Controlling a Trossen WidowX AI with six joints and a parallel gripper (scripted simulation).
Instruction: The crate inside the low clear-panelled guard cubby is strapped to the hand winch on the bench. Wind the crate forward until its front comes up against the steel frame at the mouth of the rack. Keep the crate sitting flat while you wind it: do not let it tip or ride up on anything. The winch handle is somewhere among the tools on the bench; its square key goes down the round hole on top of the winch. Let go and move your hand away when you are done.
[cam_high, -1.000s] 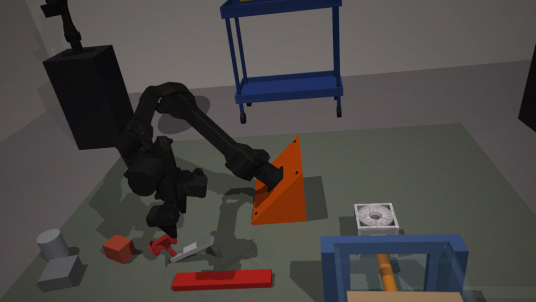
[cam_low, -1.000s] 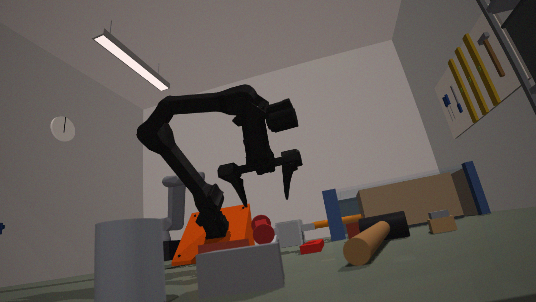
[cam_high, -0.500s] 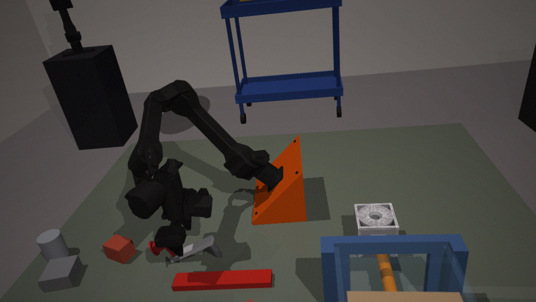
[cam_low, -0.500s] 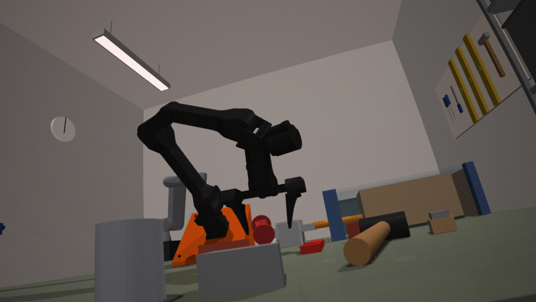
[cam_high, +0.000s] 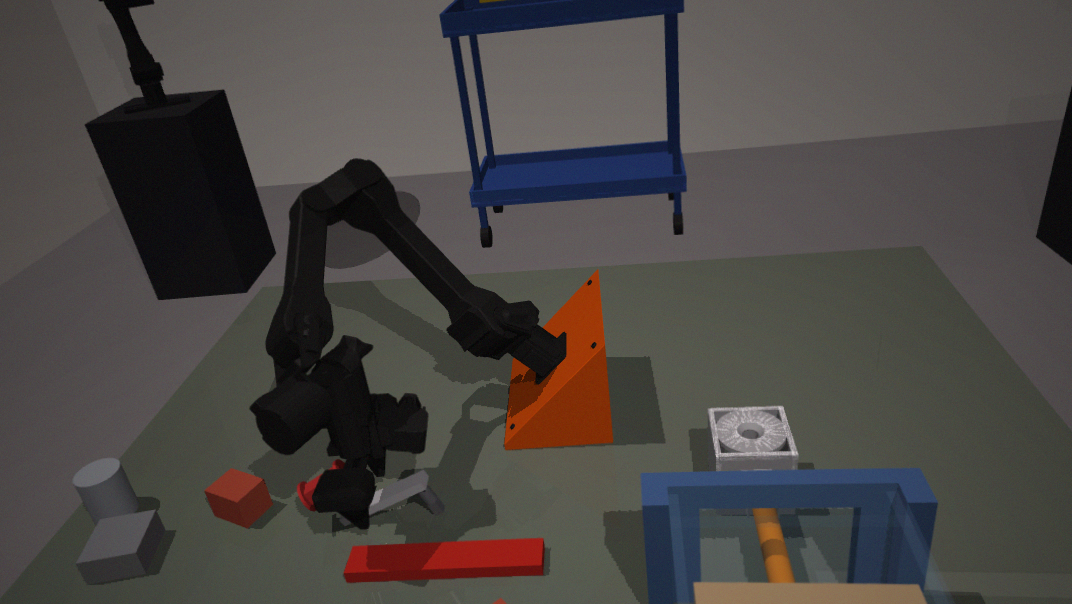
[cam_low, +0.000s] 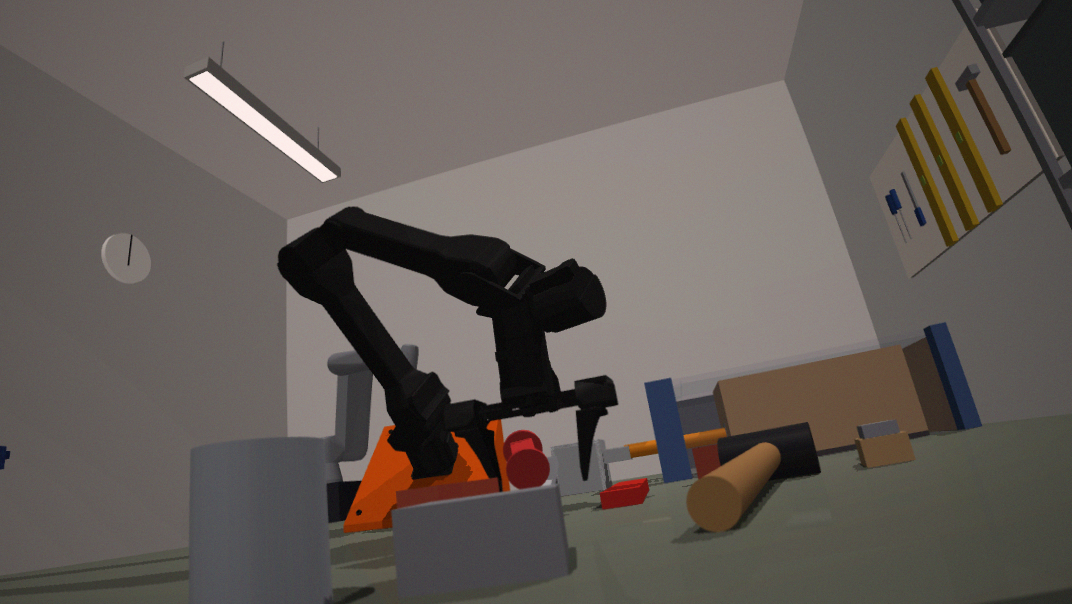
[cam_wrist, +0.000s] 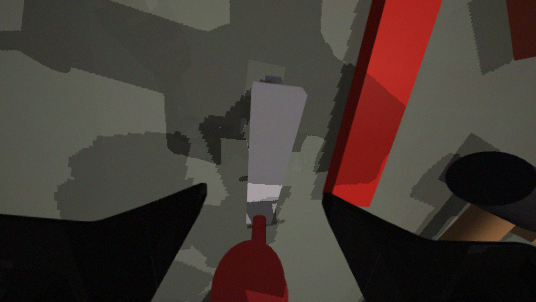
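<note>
My gripper tip is now right at the grey crank arm. Also, from my gripper tip: red bar: 10 cm to the left, 8 cm ahead, 2 cm below; grey block: 31 cm to the right, 3 cm ahead, 1 cm below; red knob: 5 cm to the right, 2 cm above.
</note>
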